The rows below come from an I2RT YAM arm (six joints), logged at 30 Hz.
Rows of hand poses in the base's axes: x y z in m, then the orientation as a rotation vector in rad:
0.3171 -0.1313 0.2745 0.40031 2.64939 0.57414
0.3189 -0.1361 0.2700 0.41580 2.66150 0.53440
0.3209 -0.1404 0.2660 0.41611 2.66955 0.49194
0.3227 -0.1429 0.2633 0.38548 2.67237 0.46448
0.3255 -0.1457 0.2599 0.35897 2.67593 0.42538
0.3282 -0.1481 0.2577 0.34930 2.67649 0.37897
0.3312 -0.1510 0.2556 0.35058 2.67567 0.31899
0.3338 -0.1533 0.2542 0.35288 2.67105 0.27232
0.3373 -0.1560 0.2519 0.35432 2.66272 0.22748
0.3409 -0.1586 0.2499 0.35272 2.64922 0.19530
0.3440 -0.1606 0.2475 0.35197 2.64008 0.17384
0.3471 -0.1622 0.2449 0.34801 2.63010 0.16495
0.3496 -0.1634 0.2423 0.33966 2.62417 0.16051
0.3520 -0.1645 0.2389 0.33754 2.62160 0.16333
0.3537 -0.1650 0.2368 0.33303 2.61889 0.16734
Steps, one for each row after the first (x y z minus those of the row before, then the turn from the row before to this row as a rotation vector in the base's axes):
0.0018 -0.0048 -0.0045 -0.02571 0.01303 -0.01382
0.0020 -0.0043 -0.0040 -0.02988 0.00561 -0.00532
0.0018 -0.0025 -0.0027 -0.02423 -0.00598 0.01632
0.0028 -0.0028 -0.0034 -0.03178 -0.00420 0.01197
0.0027 -0.0024 -0.0022 -0.03426 -0.00300 -0.00105
0.0030 -0.0029 -0.0021 -0.04211 -0.00155 -0.01086
0.0026 -0.0023 -0.0014 -0.03269 -0.00407 -0.01003
0.0035 -0.0027 -0.0023 -0.03178 -0.00721 -0.00978
0.0036 -0.0026 -0.0020 -0.02375 -0.01260 -0.00644
0.0031 -0.0020 -0.0024 -0.01586 -0.00831 -0.00455
0.0031 -0.0016 -0.0026 -0.00766 -0.01004 -0.00026
0.0025 -0.0012 -0.0026 -0.00510 -0.00689 0.00417
0.0024 -0.0011 -0.0034 0.00144 -0.00296 0.00163
0.0017 -0.0005 -0.0021 0.00182 -0.00349 0.00349

